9 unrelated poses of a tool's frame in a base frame.
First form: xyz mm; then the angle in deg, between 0 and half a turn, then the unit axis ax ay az.
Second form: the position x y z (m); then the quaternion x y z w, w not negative. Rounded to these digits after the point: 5 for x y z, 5 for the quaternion.
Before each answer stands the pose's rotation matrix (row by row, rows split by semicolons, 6 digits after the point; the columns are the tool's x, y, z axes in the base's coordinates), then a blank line. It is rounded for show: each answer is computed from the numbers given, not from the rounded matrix.
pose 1, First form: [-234.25, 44.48, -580.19, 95.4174, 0.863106, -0.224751, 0.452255]
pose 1, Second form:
0.720873 -0.662533 0.203450; 0.237937 -0.039129 -0.970492; 0.650944 0.748010 0.129434

[-0.23425, 0.04448, -0.58019, 0.63847, -0.16626, 0.33455, 0.67290]
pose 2, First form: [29.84, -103.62, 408.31, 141.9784, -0.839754, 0.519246, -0.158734]
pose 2, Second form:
0.472940 -0.681768 0.558141; -0.877315 -0.305764 0.369901; -0.081528 -0.664606 -0.742733

[0.02984, -0.10362, 0.40831, -0.79395, 0.49092, -0.15008, 0.32575]
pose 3, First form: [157.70, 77.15, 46.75, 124.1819, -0.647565, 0.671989, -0.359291]
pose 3, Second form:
0.093113 -0.382411 0.919289; -0.976864 0.143449 0.158618; -0.192528 -0.912789 -0.360206

[0.15770, 0.07715, 0.04675, -0.57225, 0.59383, -0.31750, 0.46807]
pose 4, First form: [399.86, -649.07, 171.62, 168.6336, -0.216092, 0.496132, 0.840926]
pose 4, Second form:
-0.887911 -0.378050 -0.262092; -0.046586 -0.492920 0.868826; -0.457650 0.783650 0.420058

[0.39986, -0.64907, 0.17162, -0.21503, 0.49369, 0.83679, 0.09903]
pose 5, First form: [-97.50, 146.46, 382.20, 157.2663, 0.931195, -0.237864, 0.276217]
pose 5, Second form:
0.744573 -0.532532 0.402519; -0.319044 -0.813548 -0.486159; 0.586364 0.233559 -0.775647

[-0.09750, 0.14646, 0.38220, 0.91293, -0.23320, 0.27080, 0.19709]
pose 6, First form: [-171.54, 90.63, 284.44, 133.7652, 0.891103, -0.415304, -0.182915]
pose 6, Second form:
0.651618 -0.493966 -0.575666; -0.758161 -0.399924 -0.515026; 0.024183 0.772048 -0.635104

[-0.17154, 0.09063, 0.28444, 0.81955, -0.38196, -0.16823, 0.39262]
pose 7, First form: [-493.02, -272.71, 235.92, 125.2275, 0.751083, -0.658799, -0.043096]
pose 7, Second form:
0.312704 -0.745030 -0.589192; -0.815437 0.107543 -0.568767; 0.487112 0.658305 -0.573896

[-0.49302, -0.27271, 0.23592, 0.66691, -0.58496, -0.03827, 0.45999]
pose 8, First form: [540.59, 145.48, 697.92, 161.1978, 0.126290, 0.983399, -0.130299]
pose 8, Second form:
-0.915590 0.283755 0.284919; 0.199764 0.935903 -0.290137; -0.348984 -0.208730 -0.913587

[0.54059, 0.14548, 0.69792, 0.12459, 0.97019, -0.12855, 0.16334]
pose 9, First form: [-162.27, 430.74, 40.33, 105.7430, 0.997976, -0.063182, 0.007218]
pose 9, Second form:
0.994859 -0.087109 -0.051654; -0.073215 -0.266248 -0.961120; 0.069970 0.959960 -0.271257

[-0.16227, 0.43074, 0.04033, 0.79567, -0.05037, 0.00575, 0.60360]
